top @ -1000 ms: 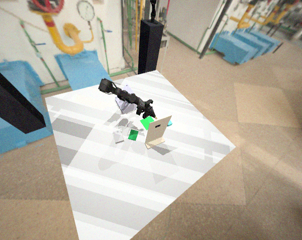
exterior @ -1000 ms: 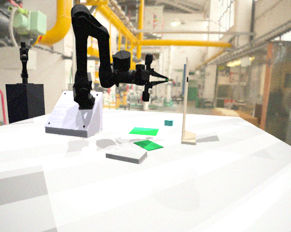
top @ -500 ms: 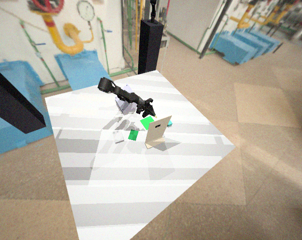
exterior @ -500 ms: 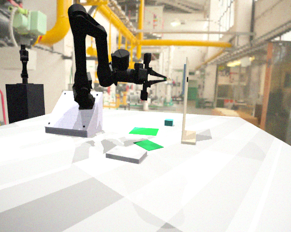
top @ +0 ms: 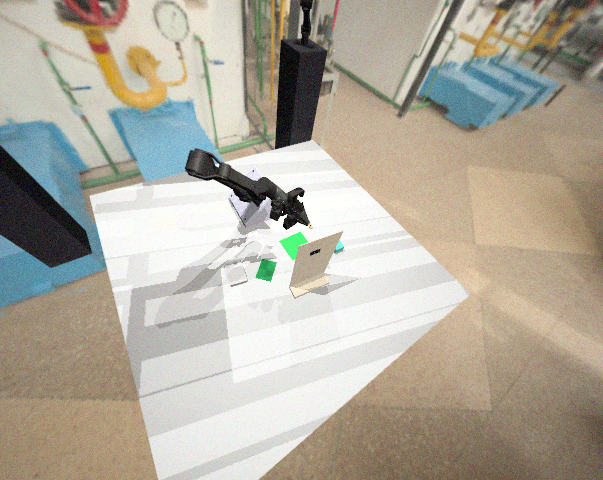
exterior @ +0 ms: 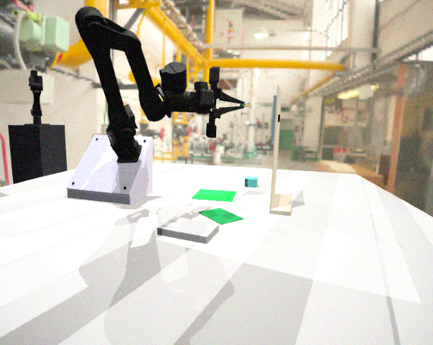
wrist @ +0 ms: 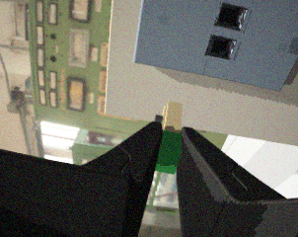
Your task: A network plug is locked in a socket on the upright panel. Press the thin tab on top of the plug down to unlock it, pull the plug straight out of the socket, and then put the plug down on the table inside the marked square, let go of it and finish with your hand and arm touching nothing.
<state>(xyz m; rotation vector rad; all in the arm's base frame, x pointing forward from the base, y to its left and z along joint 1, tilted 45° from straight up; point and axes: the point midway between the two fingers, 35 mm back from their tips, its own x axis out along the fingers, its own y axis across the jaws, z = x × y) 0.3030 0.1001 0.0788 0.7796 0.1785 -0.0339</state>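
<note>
Right now my gripper tip is 80 mm past the green marked square, 40 mm to the right of it and 270 mm above it. Also, from my gripper tip: tan network plug right at my gripper tip; then upright panel 100 mm ahead, 30 mm to the right, 130 mm below; then small teal cube 30 mm ahead, 200 mm to the left, 260 mm below.
</note>
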